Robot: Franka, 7 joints.
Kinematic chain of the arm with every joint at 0, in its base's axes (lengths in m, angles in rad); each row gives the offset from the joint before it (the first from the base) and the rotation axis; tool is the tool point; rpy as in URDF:
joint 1: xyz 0 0 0.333 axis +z
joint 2: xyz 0 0 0 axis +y
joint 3: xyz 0 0 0.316 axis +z
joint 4: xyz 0.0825 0 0 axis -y
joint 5: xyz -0.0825 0 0.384 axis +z
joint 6: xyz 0 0 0 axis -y
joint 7: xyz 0.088 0 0 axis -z
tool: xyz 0 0 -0.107 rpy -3.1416 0 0
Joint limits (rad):
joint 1: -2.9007..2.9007
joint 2: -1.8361..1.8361
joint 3: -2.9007..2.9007
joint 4: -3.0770..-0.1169
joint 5: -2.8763..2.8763
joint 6: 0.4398..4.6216
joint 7: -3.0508..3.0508
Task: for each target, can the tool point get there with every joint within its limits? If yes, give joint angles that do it. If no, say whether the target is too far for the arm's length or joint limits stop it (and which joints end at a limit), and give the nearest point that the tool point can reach.
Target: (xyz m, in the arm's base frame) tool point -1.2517 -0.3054 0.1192
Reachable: no: too far | nearest point -0.8222 -0.2006 0.1926 | short by 0.448 m
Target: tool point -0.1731 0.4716 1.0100
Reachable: yes | joints -1.4826 -0.8610 -0.8641 -0.5337 2.1569 1.8535 1.1381
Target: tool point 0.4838 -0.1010 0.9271
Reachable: yes | joints 1.0212 0.3769 -1.7120 -1.3563 -0.0183 3.5951 -2.4044
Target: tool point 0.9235 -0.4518 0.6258
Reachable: no: too far | nearest point 0.7411 -0.3626 0.5680 | short by 0.211 m
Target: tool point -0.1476 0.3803 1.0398
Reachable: yes | joints -0.3372 -0.7919 0.6967 -1.1054 -0.3808 3.1868 0.8939
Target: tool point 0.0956 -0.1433 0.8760
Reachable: yes | joints -2.3641 -1.3369 0.2460 -2.2125 -0.9096 2.7661 1.9852
